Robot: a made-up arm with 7 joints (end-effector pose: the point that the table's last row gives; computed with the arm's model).
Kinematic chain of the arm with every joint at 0, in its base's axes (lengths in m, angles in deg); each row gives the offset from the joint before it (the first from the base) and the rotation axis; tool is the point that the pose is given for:
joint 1: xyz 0 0 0.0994 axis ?
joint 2: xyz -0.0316 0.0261 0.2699 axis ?
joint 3: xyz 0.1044 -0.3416 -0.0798 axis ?
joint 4: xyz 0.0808 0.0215 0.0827 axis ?
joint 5: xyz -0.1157 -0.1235 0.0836 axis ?
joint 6: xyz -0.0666 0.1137 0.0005 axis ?
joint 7: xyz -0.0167 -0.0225 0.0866 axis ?
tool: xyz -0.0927 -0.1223 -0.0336
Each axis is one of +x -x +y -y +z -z.
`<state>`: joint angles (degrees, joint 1 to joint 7).
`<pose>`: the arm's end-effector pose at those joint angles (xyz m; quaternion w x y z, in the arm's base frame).
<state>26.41 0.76 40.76 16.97 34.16 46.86 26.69</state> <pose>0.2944 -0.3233 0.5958 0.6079 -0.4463 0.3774 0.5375</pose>
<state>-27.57 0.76 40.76 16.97 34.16 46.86 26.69</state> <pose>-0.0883 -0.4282 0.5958 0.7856 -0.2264 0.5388 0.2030</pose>
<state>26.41 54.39 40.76 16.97 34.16 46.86 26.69</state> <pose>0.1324 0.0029 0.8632 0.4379 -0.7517 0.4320 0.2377</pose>
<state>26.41 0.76 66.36 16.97 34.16 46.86 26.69</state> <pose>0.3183 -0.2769 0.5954 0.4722 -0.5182 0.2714 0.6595</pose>
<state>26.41 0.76 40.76 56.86 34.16 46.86 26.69</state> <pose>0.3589 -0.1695 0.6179 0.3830 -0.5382 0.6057 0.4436</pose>
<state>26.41 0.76 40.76 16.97 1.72 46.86 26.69</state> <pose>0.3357 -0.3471 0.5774 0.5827 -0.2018 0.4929 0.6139</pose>
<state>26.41 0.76 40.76 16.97 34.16 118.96 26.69</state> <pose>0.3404 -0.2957 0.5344 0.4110 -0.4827 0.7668 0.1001</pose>
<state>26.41 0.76 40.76 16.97 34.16 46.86 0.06</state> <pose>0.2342 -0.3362 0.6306 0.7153 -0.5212 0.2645 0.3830</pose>
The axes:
joint 1: +z
joint 2: -x
joint 3: +z
joint 4: +y
joint 5: -x
joint 6: +y
joint 7: +z

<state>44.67 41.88 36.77 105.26 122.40 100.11 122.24</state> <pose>0.4307 0.1350 0.7483 0.0047 -0.5810 0.6723 -0.4588</pose>
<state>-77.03 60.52 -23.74 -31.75 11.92 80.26 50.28</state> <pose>-0.1992 0.0146 0.7742 0.6421 0.0124 0.4690 -0.6064</pose>
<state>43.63 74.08 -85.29 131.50 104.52 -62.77 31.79</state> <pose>0.0634 -0.0484 1.0650 0.6708 -0.3280 0.2588 0.6128</pose>
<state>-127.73 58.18 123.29 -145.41 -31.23 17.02 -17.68</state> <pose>-0.2506 0.1100 0.2621 0.6916 0.3301 -0.6244 -0.1511</pose>
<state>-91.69 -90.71 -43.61 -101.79 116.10 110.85 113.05</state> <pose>0.2283 0.0792 -0.1682 0.0943 0.5632 -0.4304 -0.6990</pose>
